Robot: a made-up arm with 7 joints. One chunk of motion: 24 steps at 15 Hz.
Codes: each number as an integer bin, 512 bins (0 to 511) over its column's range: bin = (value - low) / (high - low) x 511, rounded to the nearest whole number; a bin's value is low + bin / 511 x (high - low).
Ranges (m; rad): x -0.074..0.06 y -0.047..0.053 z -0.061..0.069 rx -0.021..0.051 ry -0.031..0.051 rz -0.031..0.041
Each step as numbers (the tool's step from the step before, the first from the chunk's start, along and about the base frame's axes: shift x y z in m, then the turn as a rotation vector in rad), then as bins.
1 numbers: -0.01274 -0.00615 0.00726 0.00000 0.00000 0.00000
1 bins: 234 209 268 149 193 220
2 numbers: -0.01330 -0.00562 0.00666 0.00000 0.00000 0.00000
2 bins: 231 211 266 149 193 220
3 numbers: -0.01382 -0.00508 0.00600 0.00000 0.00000 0.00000
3 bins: 229 214 263 149 193 220
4 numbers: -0.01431 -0.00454 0.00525 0.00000 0.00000 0.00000
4 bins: 228 217 260 149 193 220
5 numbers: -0.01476 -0.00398 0.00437 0.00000 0.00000 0.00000
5 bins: 226 220 257 149 193 220
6 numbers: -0.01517 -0.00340 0.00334 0.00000 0.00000 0.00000
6 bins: 224 223 253 149 193 220
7 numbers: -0.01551 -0.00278 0.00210 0.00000 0.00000 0.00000
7 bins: 223 226 248 149 193 220
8 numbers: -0.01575 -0.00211 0.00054 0.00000 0.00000 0.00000
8 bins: 222 229 242 149 193 220
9 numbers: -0.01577 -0.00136 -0.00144 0.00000 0.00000 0.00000
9 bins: 222 233 234 149 193 220
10 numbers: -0.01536 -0.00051 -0.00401 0.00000 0.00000 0.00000
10 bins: 224 238 224 149 193 220
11 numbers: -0.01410 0.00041 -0.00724 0.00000 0.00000 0.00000
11 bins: 228 242 211 149 193 220
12 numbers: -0.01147 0.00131 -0.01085 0.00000 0.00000 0.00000
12 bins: 238 247 197 149 193 220
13 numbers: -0.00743 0.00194 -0.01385 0.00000 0.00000 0.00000
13 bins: 254 250 185 149 193 220
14 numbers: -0.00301 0.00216 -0.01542 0.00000 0.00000 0.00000
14 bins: 271 251 179 149 193 220
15 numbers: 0.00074 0.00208 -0.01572 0.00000 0.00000 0.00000
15 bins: 285 251 178 149 193 220
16 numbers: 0.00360 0.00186 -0.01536 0.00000 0.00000 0.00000
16 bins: 296 250 179 149 193 220
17 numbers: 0.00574 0.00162 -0.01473 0.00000 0.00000 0.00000
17 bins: 304 248 182 149 193 220
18 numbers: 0.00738 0.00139 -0.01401 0.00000 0.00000 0.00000
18 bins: 310 247 185 149 193 220
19 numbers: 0.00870 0.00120 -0.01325 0.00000 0.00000 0.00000
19 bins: 315 246 188 149 193 220
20 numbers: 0.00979 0.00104 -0.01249 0.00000 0.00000 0.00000
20 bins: 320 245 191 149 193 220
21 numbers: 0.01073 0.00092 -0.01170 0.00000 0.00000 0.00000
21 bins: 323 245 194 149 193 220
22 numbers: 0.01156 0.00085 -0.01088 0.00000 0.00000 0.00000
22 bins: 326 245 197 149 193 220
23 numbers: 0.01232 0.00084 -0.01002 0.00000 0.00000 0.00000
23 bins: 329 244 200 149 193 220
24 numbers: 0.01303 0.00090 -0.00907 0.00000 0.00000 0.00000
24 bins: 332 245 204 149 193 220
